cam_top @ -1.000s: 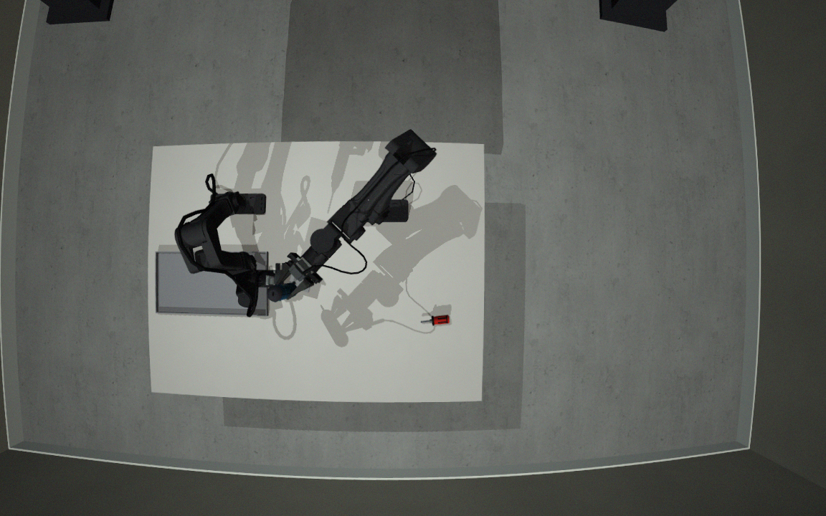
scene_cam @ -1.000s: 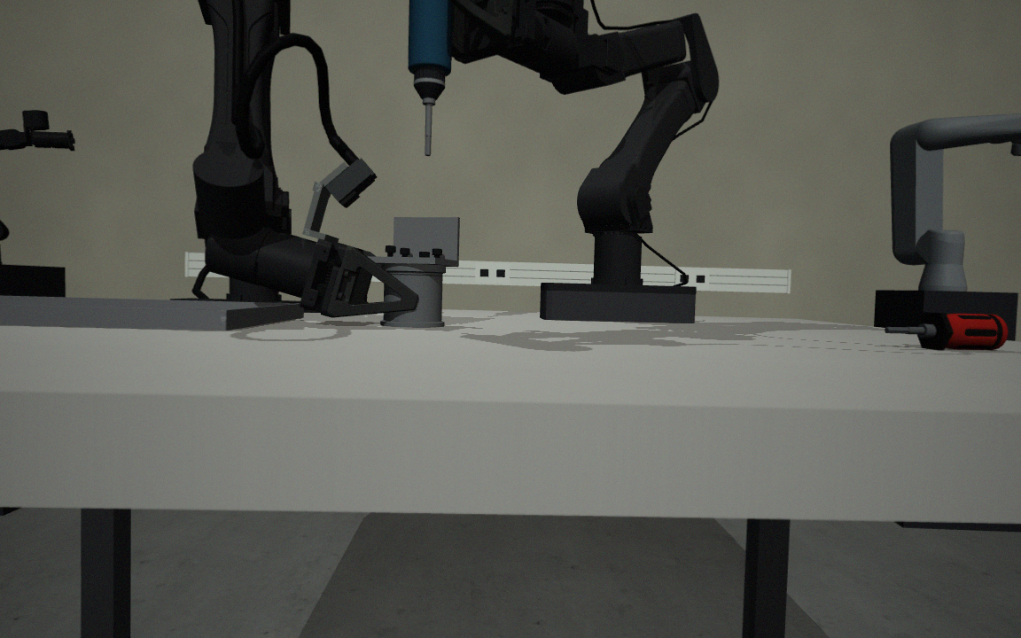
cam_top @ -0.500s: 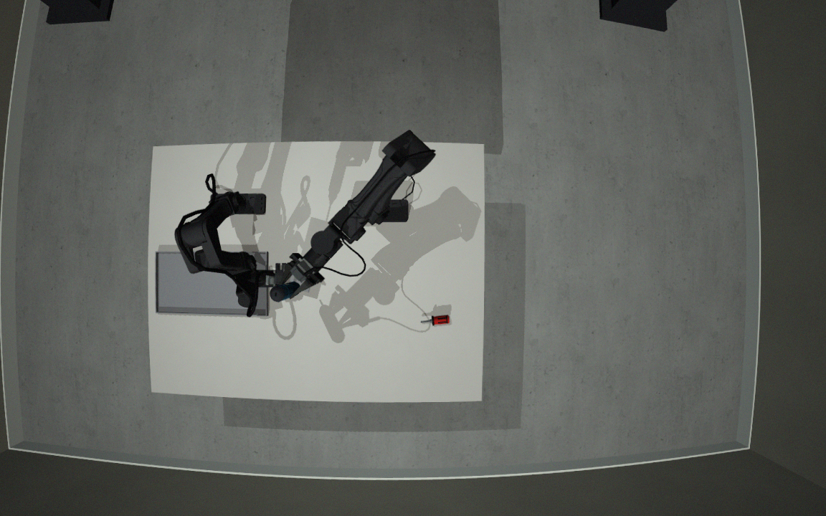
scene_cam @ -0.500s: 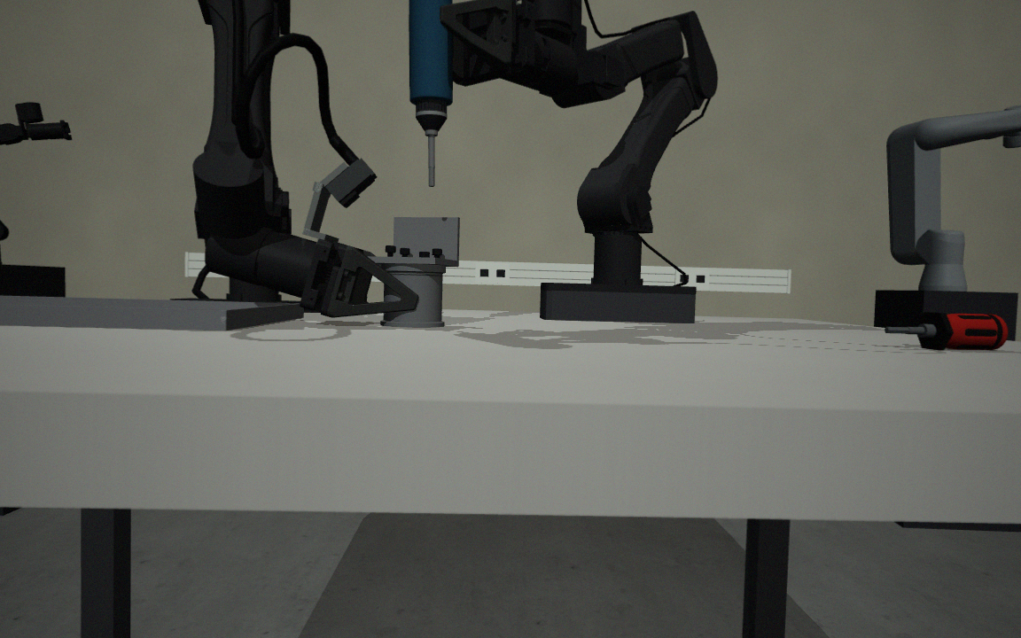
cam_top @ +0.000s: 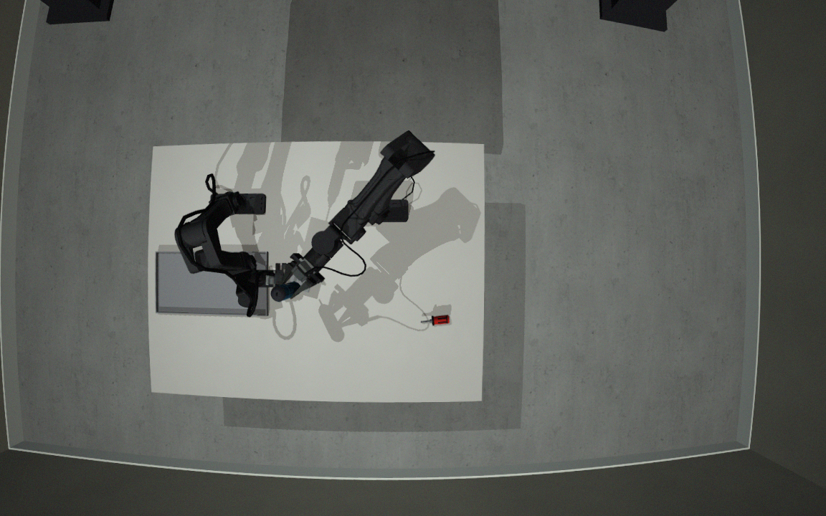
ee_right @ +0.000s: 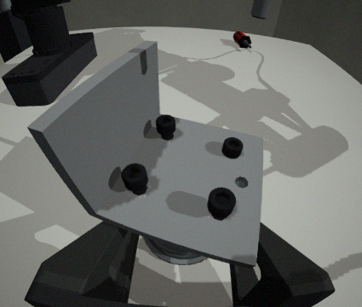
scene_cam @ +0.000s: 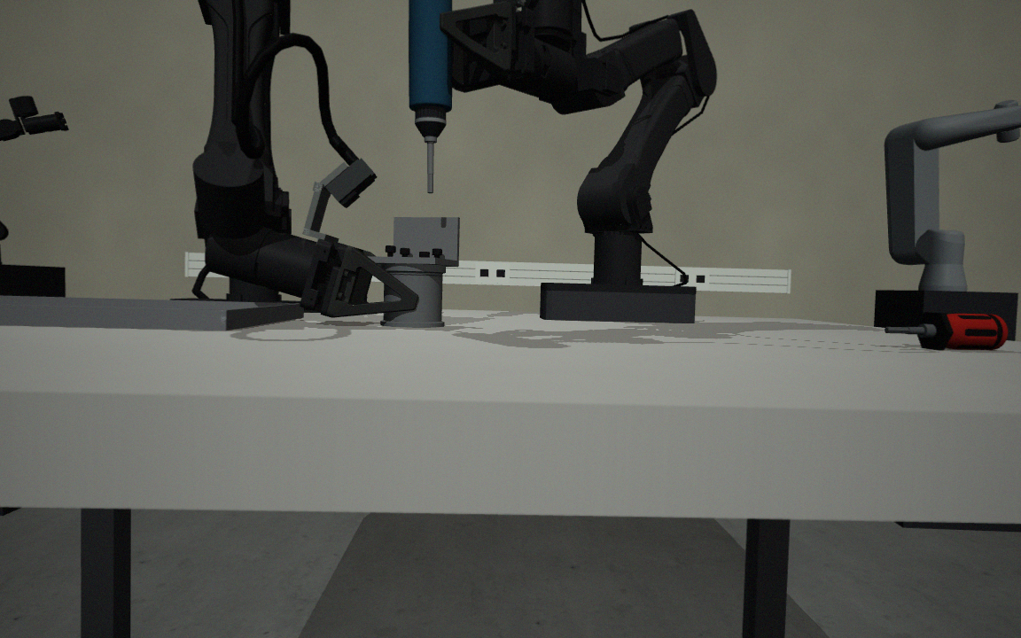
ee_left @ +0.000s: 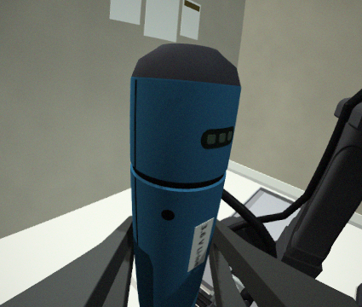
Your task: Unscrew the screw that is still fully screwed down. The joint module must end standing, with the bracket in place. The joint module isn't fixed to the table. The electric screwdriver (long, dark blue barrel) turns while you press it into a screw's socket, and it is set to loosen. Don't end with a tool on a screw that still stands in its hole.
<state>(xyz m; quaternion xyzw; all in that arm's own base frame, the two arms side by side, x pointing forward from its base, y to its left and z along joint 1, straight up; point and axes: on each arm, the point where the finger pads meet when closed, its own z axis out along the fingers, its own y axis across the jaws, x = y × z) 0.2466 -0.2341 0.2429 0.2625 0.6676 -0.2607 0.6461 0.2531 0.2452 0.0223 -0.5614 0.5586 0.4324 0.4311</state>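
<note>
Now: the joint module right at my right hand. Round my right hand: flat grey plate: 340 mm to the right, 40 mm ahead, 20 mm below; then grey l-shaped bracket: 50 mm above; then screwdriver bit: 120 mm above, 20 mm to the left, 20 mm ahead.
</note>
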